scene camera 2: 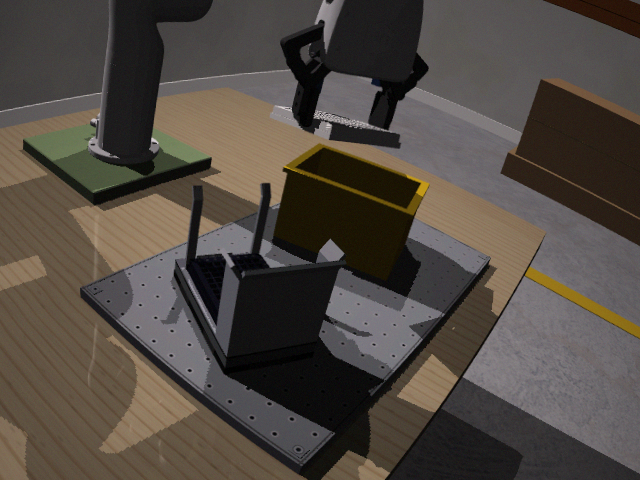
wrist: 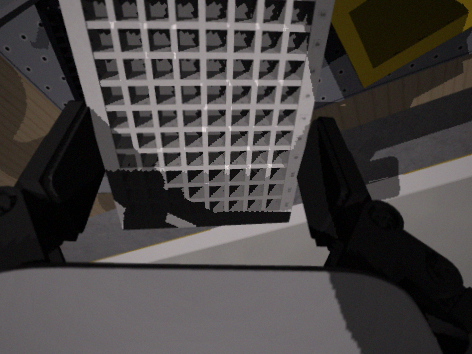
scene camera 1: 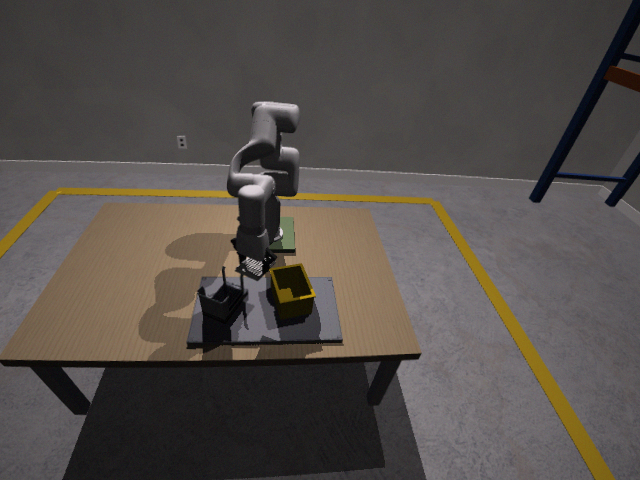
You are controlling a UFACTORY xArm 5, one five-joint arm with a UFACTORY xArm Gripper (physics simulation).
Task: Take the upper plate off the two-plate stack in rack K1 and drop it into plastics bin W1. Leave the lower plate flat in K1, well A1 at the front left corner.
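Places are measured from the arm's base along level axes (x right, y ahead, z up), in metres.
Where they show: gripper, between the fingertips: (scene camera 2: 340, 125) (wrist: 205, 137) (scene camera 1: 254, 266); arm's base, origin of its link: (scene camera 2: 123, 149) (scene camera 1: 269, 233).
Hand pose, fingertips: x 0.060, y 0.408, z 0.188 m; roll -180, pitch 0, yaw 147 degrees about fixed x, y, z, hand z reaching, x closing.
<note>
Things, the pixels of their top centre, and the offset from my fingertips. Level surfaces: height alone.
- white gridded plate, centre of its top: (wrist: 201, 135) (scene camera 2: 337, 106) (scene camera 1: 256, 260) dx -0.007, dy -0.013, dz +0.016 m
- yellow bin W1, centre of its top: (scene camera 2: 361, 175) (scene camera 1: 291, 281) dx -0.130, dy -0.014, dz -0.095 m
- Dark rack K1, centre of its top: (scene camera 2: 257, 216) (scene camera 1: 222, 281) dx +0.110, dy -0.006, dz -0.075 m
- dark gridded plate, centre of its top: (scene camera 2: 247, 290) (scene camera 1: 223, 298) dx +0.113, dy +0.000, dz -0.155 m
- wooden table, height of its surface: dz -0.207 m
My gripper (scene camera 1: 252, 259) (scene camera 2: 344, 122) (wrist: 205, 137) is shut on a white gridded plate (scene camera 1: 253, 267) (scene camera 2: 364, 135) (wrist: 205, 60), gripping its two long sides. The plate hangs in the air, slightly tilted in scene camera 2, behind and left of yellow bin W1 (scene camera 1: 296, 308) (scene camera 2: 341, 217) (wrist: 357, 52) in scene camera 1, higher than its rim and apart from it. Dark rack K1 (scene camera 1: 222, 311) (scene camera 2: 284, 307) stands left of the bin. A dark gridded plate (scene camera 2: 206, 274) lies low inside it and looks flat; the rack's front wall hides part of it, and well A1 cannot be made out.
Rack and bin stand on a grey perforated board (scene camera 1: 329, 315) (scene camera 2: 155, 315) on the wooden table (scene camera 1: 129, 219). Two upright posts (scene camera 2: 194, 222) (scene camera 2: 260, 222) rise from the rack. The arm's green base plate (scene camera 1: 287, 227) (scene camera 2: 183, 149) is behind. Brown boxes (scene camera 2: 578, 129) stand beyond the table.
</note>
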